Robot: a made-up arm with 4 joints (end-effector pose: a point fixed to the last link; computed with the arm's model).
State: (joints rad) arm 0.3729 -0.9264 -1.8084 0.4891
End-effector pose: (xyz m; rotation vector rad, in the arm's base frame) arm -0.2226 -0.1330 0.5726 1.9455 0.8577 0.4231
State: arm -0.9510 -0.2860 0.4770 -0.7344
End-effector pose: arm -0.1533 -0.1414 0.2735 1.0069 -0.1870 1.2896
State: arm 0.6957 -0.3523 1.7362 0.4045
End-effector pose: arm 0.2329 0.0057 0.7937 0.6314 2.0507 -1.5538
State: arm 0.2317 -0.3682 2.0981 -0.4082
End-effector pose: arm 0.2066 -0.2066 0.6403 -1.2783 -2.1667 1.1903
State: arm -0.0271 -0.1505 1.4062 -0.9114
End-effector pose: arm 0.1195 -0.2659 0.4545 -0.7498 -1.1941 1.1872
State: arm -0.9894 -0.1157 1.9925 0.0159
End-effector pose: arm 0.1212 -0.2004 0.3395 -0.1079 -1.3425 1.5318
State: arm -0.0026 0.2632 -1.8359 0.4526
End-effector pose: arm -0.2318 0.0472 0.6356 2.3900 -0.2104 -0.5076
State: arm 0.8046 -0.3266 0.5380 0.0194
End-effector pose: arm 0.3031 0.0391 0.5318 0.2951 -1.9732 2.1289
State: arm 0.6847 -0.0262 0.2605 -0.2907
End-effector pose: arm 0.2628 -0.0767 0.4302 0.2580 -1.6558 1.7144
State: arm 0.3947 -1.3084 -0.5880 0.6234
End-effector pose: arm -0.1765 -0.0115 0.3167 2.2780 0.2117 1.4373
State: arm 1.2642 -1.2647 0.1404 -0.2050
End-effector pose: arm 0.2691 0.1087 0.5191 -0.0726 0.6058 -3.0686
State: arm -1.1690 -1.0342 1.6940 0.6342
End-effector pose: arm 0.0068 0.2763 0.3884 1.6344 -2.0920 0.8052
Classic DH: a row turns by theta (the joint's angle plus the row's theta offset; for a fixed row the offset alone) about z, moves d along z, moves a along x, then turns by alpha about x. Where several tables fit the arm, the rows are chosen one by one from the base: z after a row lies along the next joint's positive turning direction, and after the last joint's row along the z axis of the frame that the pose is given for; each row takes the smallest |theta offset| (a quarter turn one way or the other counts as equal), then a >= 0, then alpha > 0; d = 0 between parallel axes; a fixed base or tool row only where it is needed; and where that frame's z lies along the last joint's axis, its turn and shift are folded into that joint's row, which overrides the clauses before.
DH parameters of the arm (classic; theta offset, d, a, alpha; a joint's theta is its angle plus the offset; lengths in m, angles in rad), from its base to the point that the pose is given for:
base (fixed): 0 0.582 -0.055 1.5708
joint 1: 0 0.029 -0.026 1.5708
joint 2: 0.2962 0.0544 0.0983 -1.0647
joint 3: 1.4239 -0.0065 -0.0424 1.8289
joint 4: -0.5252 0.0214 -0.24 -1.5708
tool (fixed): 0 -0.045 0 0

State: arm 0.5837 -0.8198 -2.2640 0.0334
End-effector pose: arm -0.1422 -0.2063 0.6120 1.7467 1.2667 0.6092
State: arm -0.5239 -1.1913 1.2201 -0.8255
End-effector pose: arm 0.1079 0.0590 0.3126 0.6593 -1.2475 1.9055
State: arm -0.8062 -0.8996 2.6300 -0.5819
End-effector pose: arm 0.1361 -0.1428 0.4252 -0.6040 -1.7906 1.0905
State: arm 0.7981 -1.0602 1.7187 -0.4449
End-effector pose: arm 0.2175 0.0673 0.7574 0.7249 2.1347 -1.6762
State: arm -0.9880 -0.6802 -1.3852 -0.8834
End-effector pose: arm -0.2440 -0.1705 0.4512 -2.7082 -1.2956 -0.8543
